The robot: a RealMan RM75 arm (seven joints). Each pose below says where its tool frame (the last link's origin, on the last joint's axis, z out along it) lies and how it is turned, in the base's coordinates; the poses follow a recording.
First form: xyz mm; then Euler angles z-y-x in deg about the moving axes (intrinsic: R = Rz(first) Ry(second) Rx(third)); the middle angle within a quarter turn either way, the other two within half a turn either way.
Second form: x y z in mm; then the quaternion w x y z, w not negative. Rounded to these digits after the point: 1 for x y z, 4 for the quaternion.
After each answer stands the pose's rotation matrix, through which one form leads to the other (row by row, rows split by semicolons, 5 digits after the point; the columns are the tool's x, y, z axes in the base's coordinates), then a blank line. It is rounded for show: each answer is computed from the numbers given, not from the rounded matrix.
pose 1, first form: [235.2 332.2 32.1 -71.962 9.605 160.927]
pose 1, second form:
[235.2 332.2 32.1 0.0851 0.8034 -0.5661 -0.1638]
0.30531 -0.88177 -0.35954; -0.93752 -0.34449 0.04876; -0.16685 0.32219 -0.93185

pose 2, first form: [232.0 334.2 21.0 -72.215 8.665 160.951]
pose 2, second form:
[232.0 334.2 21.0 0.0894 0.8019 -0.5694 -0.1574]
0.30196 -0.88505 -0.35428; -0.94134 -0.33554 0.03591; -0.15066 0.32265 -0.93445

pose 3, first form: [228.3 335.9 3.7 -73.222 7.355 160.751]
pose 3, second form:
[228.3 335.9 3.7 0.0962 0.7962 -0.5782 -0.1503]
0.28629 -0.89172 -0.35053; -0.94955 -0.31293 0.02055; -0.12802 0.32696 -0.93633

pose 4, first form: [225.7 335.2 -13.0 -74.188 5.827 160.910]
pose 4, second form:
[225.7 335.2 -13.0 0.1019 0.7907 -0.5873 -0.1399]
0.27107 -0.90020 -0.34082; -0.95719 -0.28944 0.00320; -0.10153 0.32536 -0.94012

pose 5, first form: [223.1 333.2 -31.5 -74.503 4.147 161.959]
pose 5, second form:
[223.1 333.2 -31.5 0.1031 0.7891 -0.5929 -0.1233]
0.26649 -0.91028 -0.31681; -0.96112 -0.27563 -0.01649; -0.07232 0.30889 -0.94835

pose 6, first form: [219.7 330.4 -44.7 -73.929 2.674 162.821]
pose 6, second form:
[219.7 330.4 -44.7 0.1054 0.7919 -0.5916 -0.1082]
0.27653 -0.91424 -0.29615; -0.95987 -0.27772 -0.03893; -0.04665 0.29504 -0.95435

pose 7, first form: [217.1 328.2 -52.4 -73.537 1.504 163.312]
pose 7, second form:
[217.1 328.2 -52.4 0.1085 0.7937 -0.5907 -0.0973]
0.28330 -0.91648 -0.28251; -0.95867 -0.27869 -0.05727; -0.02625 0.28706 -0.95755

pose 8, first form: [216.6 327.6 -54.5 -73.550 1.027 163.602]
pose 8, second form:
[216.6 327.6 -54.5 0.1089 0.7935 -0.5915 -0.0925]
0.28313 -0.91862 -0.27562; -0.95891 -0.27651 -0.06345; -0.01792 0.28226 -0.95917

